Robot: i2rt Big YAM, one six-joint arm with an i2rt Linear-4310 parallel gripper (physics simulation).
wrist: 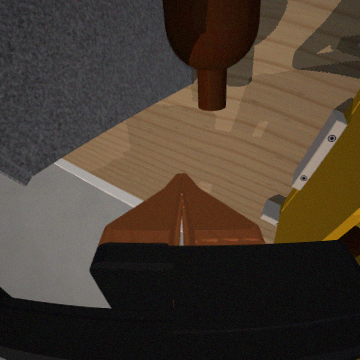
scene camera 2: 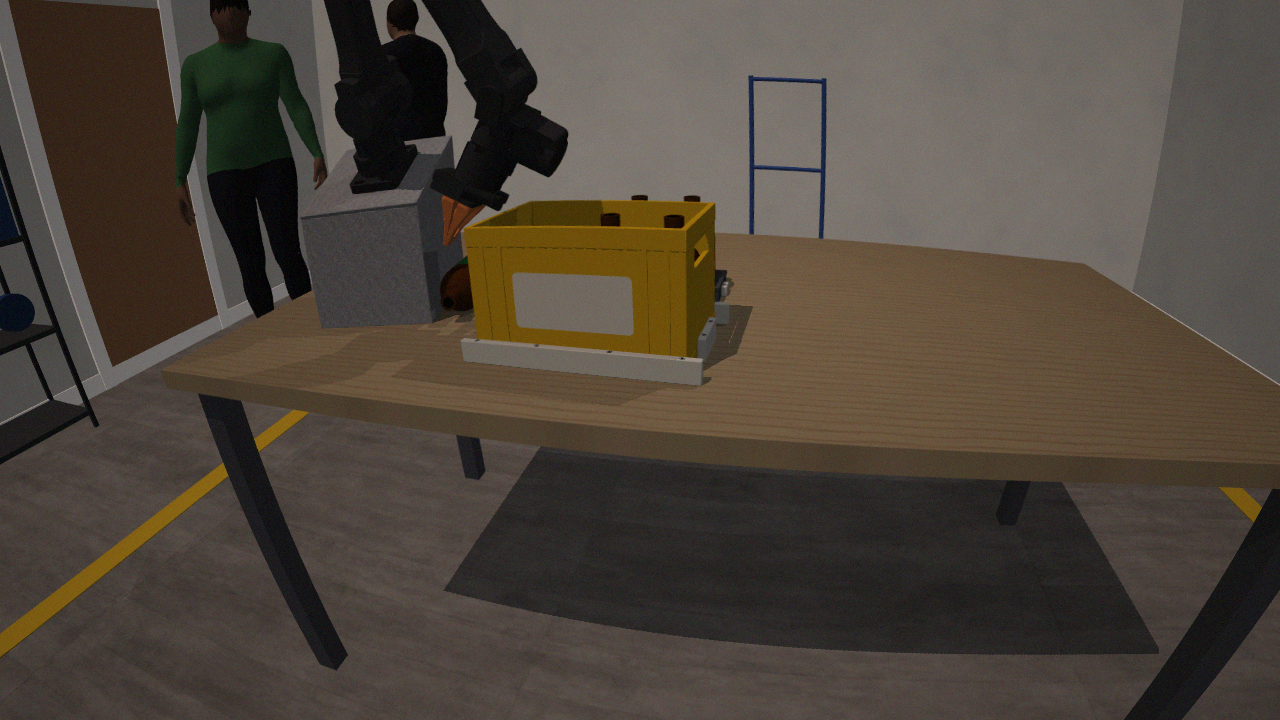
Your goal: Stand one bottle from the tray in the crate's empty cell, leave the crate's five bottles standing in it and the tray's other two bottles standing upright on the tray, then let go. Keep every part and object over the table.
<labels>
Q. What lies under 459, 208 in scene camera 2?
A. My gripper.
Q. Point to a brown bottle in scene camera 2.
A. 455, 288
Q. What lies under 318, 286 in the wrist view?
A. My gripper.
</labels>
